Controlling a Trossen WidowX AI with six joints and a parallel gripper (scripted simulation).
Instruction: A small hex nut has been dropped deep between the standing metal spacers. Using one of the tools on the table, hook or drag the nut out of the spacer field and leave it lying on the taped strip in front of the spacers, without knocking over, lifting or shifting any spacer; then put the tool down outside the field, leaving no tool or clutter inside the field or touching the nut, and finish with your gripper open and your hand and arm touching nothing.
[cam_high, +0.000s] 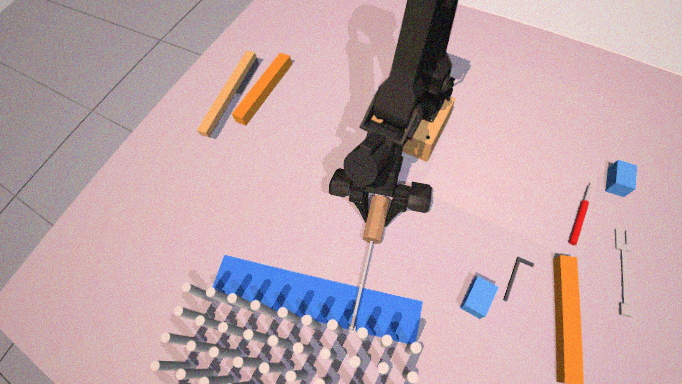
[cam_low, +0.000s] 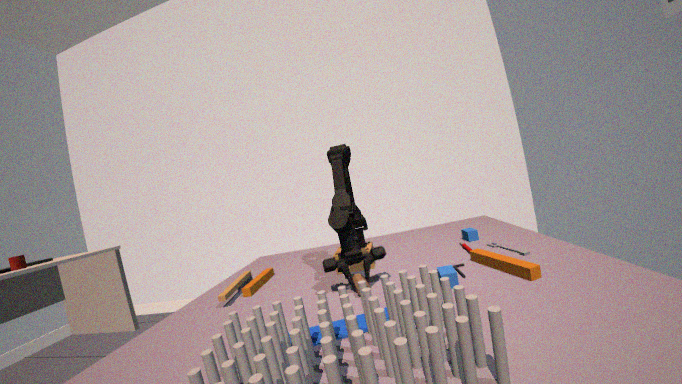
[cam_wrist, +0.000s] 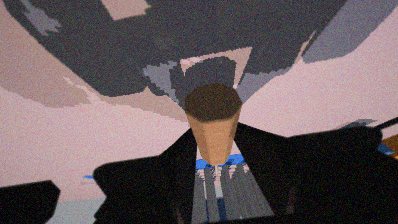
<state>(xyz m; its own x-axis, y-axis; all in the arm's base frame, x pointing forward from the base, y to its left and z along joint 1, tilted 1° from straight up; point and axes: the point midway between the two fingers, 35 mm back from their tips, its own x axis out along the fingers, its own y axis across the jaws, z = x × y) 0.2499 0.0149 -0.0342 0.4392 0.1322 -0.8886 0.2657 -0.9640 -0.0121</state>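
Right now my gripper tip is 10 cm short of the tool with brown wooden handle and 3 cm to the right of it. Also, from my gripper tip: blue taped strip: 19 cm ahead, 4 cm to the right, 1 cm below; then red screwdriver: 36 cm to the left, 24 cm behind; then black hex key: 29 cm to the left, 4 cm behind, 1 cm below.
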